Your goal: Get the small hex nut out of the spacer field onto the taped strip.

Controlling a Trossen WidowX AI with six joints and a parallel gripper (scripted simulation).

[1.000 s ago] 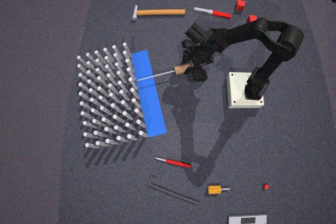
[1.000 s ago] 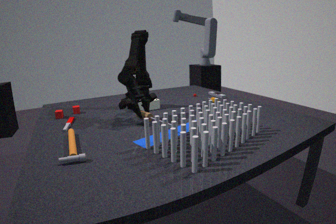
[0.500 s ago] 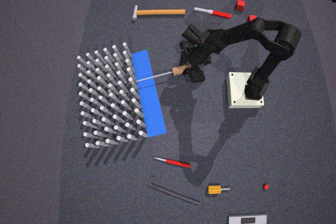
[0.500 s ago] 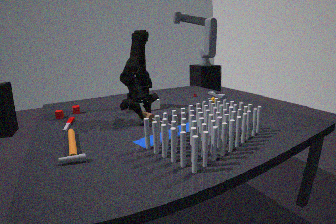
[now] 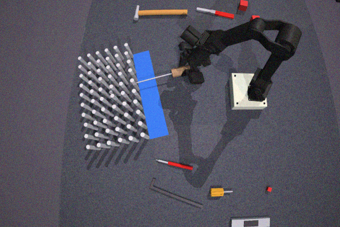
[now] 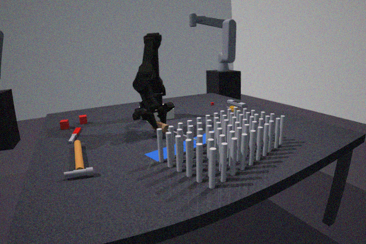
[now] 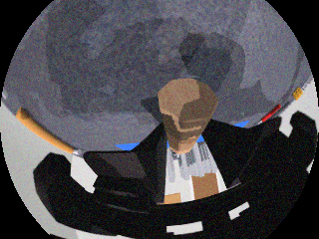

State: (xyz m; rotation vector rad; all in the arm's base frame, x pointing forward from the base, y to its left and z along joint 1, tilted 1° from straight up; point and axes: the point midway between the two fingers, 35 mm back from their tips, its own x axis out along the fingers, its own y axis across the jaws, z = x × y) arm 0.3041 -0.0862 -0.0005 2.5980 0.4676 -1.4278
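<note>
My gripper tip is now 13 cm short of the blue taped strip, 9 cm to the right of it and 3 cm above it. The rest, counted from my gripper tip: small red cube (41 cm behind, 47 cm to the left, 2 cm below); red screwdriver (1 cm ahead, 38 cm to the left, 2 cm below); yellow-handled screwdriver (20 cm behind, 48 cm to the left, 1 cm below).
</note>
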